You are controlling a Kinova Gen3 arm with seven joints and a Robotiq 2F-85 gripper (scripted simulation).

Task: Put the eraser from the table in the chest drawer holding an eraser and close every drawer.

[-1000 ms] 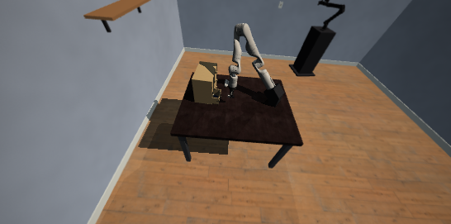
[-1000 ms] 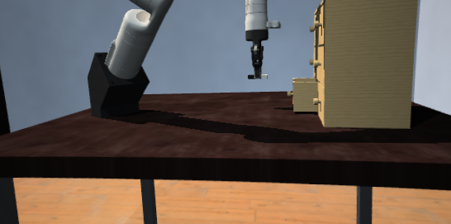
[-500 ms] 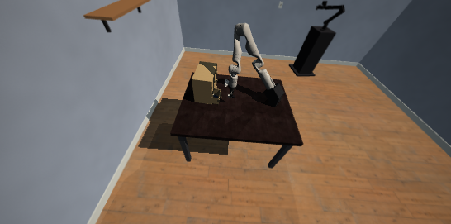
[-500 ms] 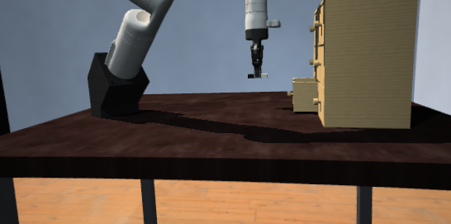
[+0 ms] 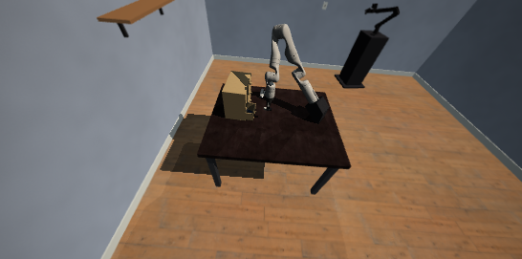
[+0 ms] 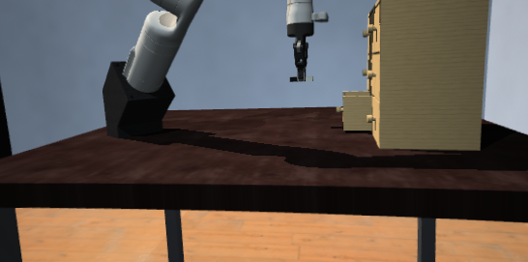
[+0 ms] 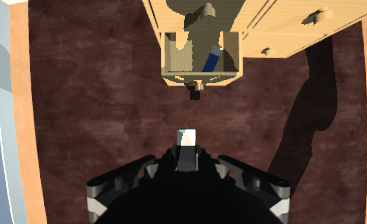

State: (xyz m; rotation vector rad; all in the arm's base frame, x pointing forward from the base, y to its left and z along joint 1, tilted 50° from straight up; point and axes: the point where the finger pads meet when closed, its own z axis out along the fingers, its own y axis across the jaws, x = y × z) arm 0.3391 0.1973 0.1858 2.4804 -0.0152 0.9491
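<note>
Right now my hand is 10 mm short of the white eraser and 10 mm above it. Also, from my hand: blue eraser 160 mm ahead, 140 mm below, 100 mm to the right.
</note>
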